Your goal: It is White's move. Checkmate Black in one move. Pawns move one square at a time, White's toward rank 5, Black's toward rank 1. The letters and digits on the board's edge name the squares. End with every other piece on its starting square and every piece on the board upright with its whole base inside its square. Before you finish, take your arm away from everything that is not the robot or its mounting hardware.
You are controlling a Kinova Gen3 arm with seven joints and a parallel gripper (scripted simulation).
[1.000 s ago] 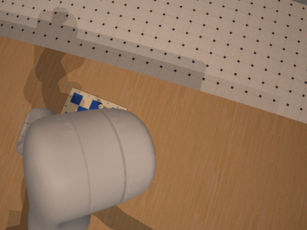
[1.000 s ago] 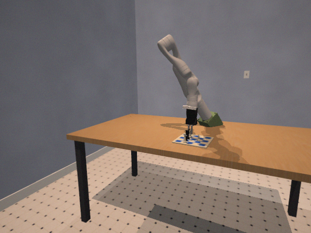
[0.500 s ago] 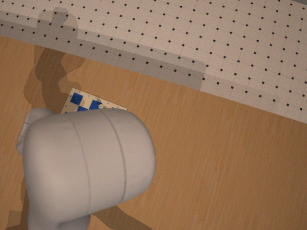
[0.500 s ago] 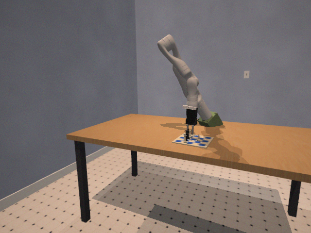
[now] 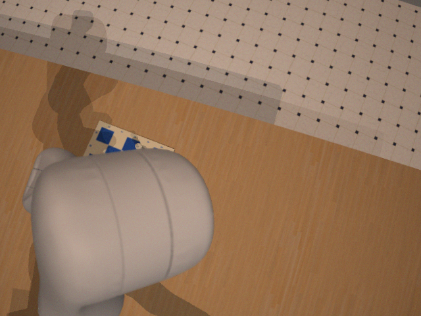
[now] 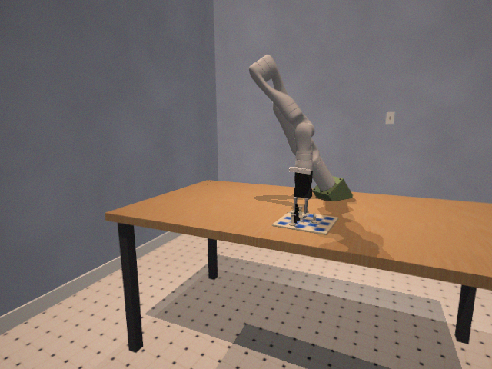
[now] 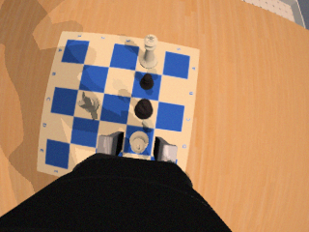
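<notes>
The blue-and-cream chessboard lies 50 mm ahead of my hand, 40 mm below it and 30 mm to the left of it.
</notes>
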